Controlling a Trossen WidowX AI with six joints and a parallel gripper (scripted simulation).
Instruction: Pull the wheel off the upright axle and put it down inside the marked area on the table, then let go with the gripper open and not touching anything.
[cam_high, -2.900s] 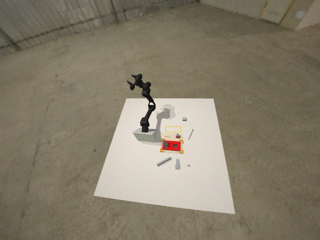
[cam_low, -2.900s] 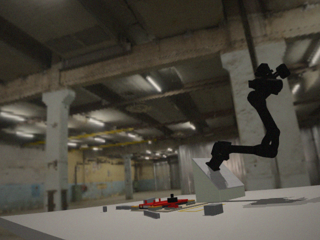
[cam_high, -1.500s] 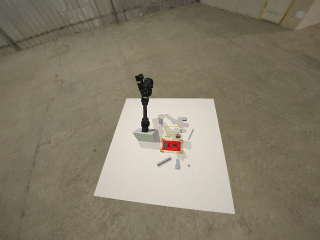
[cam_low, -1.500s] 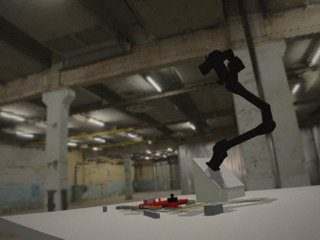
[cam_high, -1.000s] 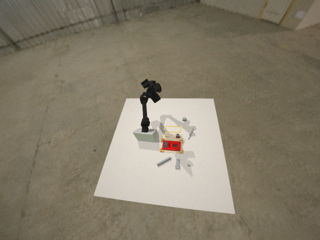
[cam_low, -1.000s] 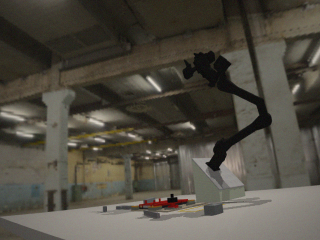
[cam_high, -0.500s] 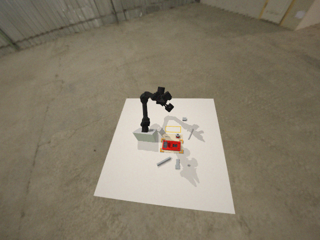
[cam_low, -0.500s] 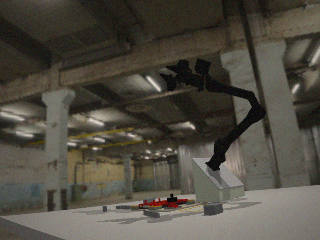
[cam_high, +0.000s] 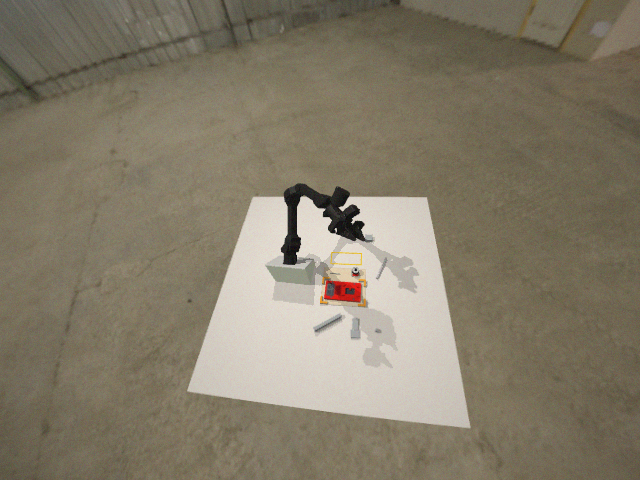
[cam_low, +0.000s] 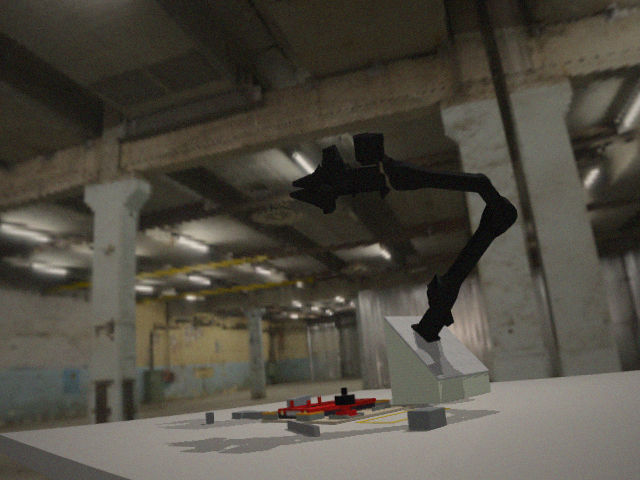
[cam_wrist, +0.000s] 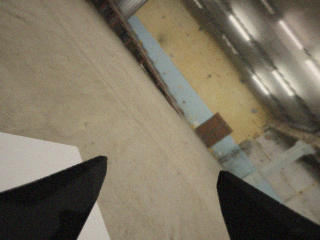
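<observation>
Now: the wheel 47 cm below my gripper tip, 10 cm to the left of it and 1 cm behind it. From my gripper tip the other things lie so: black axle: 48 cm below, 10 cm to the left, 1 cm behind.
</observation>
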